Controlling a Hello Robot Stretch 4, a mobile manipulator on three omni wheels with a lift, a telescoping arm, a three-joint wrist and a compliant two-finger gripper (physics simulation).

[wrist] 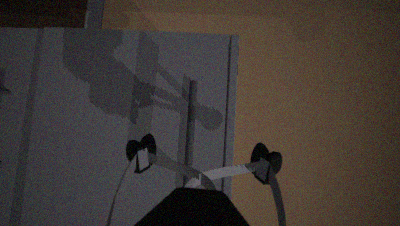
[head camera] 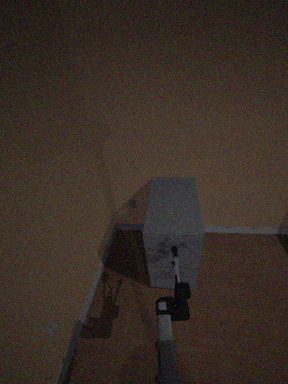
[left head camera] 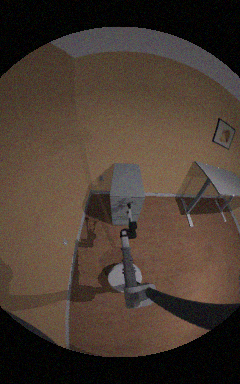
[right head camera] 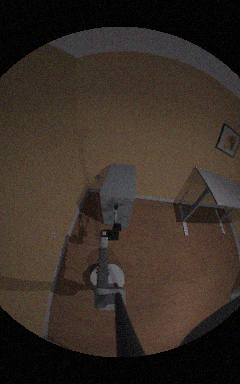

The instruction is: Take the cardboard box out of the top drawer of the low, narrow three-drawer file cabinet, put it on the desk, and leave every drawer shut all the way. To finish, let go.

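Pixels of known places: gripper, fingertip midpoint: (wrist: 203,150) (head camera: 173,254) (left head camera: 127,206) (right head camera: 115,207); robot's base, origin of the base link: (left head camera: 123,276).
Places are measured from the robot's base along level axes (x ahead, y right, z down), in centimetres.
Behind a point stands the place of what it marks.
Observation:
The grey file cabinet (head camera: 175,205) @(x 107.0, y 15.3, z -71.0 cm) (left head camera: 126,180) @(x 105.2, y 12.8, z -71.0 cm) (right head camera: 120,182) @(x 103.2, y 14.3, z -71.0 cm) (wrist: 65,165) @(x 79.0, y 15.3, z -42.4 cm) stands against the back wall near the corner, with its drawers looking shut. In the wrist view the cabinet appears turned sideways, and the top drawer's bar handle (wrist: 191,120) @(x 76.8, y 6.0, z -63.7 cm) runs upright. My gripper (head camera: 174,250) @(x 69.8, y 8.8, z -65.9 cm) (left head camera: 129,205) @(x 69.8, y 8.8, z -65.9 cm) (right head camera: 116,206) @(x 69.8, y 8.8, z -65.9 cm) (wrist: 203,150) @(x 69.8, y 8.8, z -65.9 cm) is open and empty in front of the top drawer, its fingertips on either side of the handle's line; contact cannot be told. The cardboard box does not show. The desk (left head camera: 220,176) @(x 86.1, y 169.6, z -92.3 cm) (right head camera: 218,187) @(x 80.5, y 152.9, z -92.3 cm) stands to the right.
A side wall with a white baseboard (head camera: 91,295) @(x 77.5, y -60.9, z -1.5 cm) runs close along the cabinet's left. A framed picture (left head camera: 224,134) @(x 122.1, y 184.7, z -158.1 cm) (right head camera: 228,140) @(x 122.5, y 182.1, z -158.2 cm) hangs above the desk. My round white base (left head camera: 118,276) @(x 1.8, y -7.3, z -18.7 cm) is on the wooden floor (head camera: 240,310) @(x 61.0, y 60.2, z 2.7 cm). Shadows of my arm fall on the cabinet front.

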